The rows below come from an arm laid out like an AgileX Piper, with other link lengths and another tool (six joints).
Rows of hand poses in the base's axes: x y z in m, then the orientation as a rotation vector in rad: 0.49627, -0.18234, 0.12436, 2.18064, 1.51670, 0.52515; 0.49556, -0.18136, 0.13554, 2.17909, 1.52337, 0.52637; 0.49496, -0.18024, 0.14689, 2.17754, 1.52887, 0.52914; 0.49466, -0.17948, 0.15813, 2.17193, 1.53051, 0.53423; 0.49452, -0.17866, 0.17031, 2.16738, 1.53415, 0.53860; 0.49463, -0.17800, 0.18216, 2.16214, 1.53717, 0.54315; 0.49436, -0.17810, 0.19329, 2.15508, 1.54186, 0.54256; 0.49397, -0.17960, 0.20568, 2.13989, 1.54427, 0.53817; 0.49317, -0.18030, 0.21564, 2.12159, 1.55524, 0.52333; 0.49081, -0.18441, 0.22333, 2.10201, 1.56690, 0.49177; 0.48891, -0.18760, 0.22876, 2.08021, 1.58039, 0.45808; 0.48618, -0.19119, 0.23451, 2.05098, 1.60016, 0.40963; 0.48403, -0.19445, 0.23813, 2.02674, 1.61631, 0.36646; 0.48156, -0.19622, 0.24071, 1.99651, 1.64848, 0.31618; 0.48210, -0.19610, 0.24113, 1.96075, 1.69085, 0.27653; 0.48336, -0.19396, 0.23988, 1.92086, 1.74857, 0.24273; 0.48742, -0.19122, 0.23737, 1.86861, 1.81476, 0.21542
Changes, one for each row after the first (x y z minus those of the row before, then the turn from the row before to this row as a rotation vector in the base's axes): -0.00071, 0.00098, 0.01118, 0.00119, 0.00142, 0.00503; -0.00060, 0.00112, 0.01135, 0.00173, 0.00020, 0.00454; -0.00030, 0.00076, 0.01124, -0.00082, -0.00463, 0.00351; -0.00014, 0.00082, 0.01218, 0.00004, -0.00288, 0.00442; 0.00011, 0.00066, 0.01185, -0.00048, -0.00358, 0.00423; -0.00027, -0.00010, 0.01113, -0.00407, -0.00142, 0.00485; -0.00039, -0.00150, 0.01239, -0.01228, -0.00487, 0.00483; -0.00080, -0.00070, 0.00996, -0.01793, 0.00219, 0.00934; -0.00236, -0.00411, 0.00769, -0.02751, 0.00986, 0.00698; -0.00190, -0.00319, 0.00543, -0.02949, 0.01096, 0.00856; -0.00273, -0.00359, 0.00575, -0.04042, 0.01776, 0.01217; -0.00215, -0.00326, 0.00362, -0.03474, 0.01674, 0.00956; -0.00247, -0.00177, 0.00258, -0.03728, 0.02608, 0.02040; 0.00054, 0.00012, 0.00042, -0.03133, 0.02456, 0.03114; 0.00126, 0.00214, -0.00125, -0.02483, 0.02909, 0.04325; 0.00406, 0.00274, -0.00251, -0.02472, 0.02636, 0.05475
